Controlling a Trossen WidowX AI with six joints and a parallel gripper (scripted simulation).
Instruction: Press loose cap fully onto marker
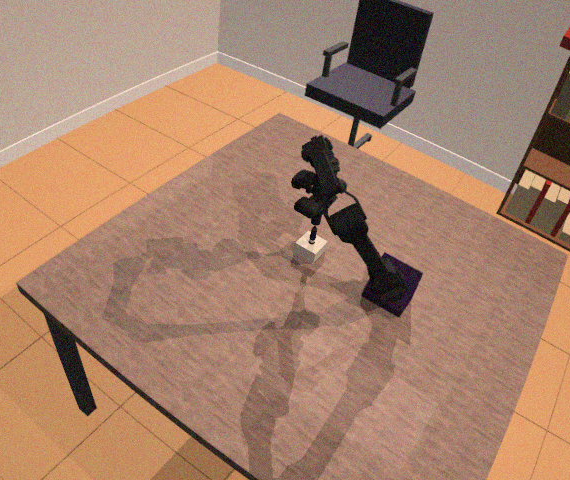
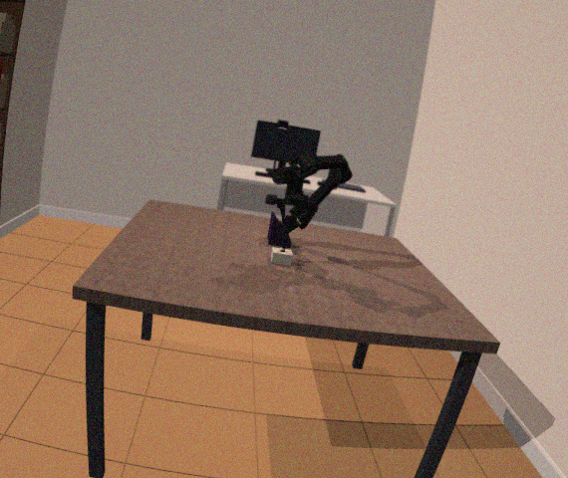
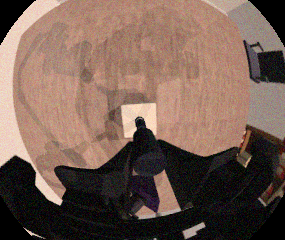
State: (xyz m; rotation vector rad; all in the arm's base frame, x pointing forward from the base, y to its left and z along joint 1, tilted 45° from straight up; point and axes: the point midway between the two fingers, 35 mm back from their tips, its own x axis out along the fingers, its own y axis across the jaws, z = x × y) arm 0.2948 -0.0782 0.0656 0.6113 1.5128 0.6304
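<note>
The holder block is 12 cm below my gripper tip. Also, from my gripper tip: marker cap 1 cm above.
</note>
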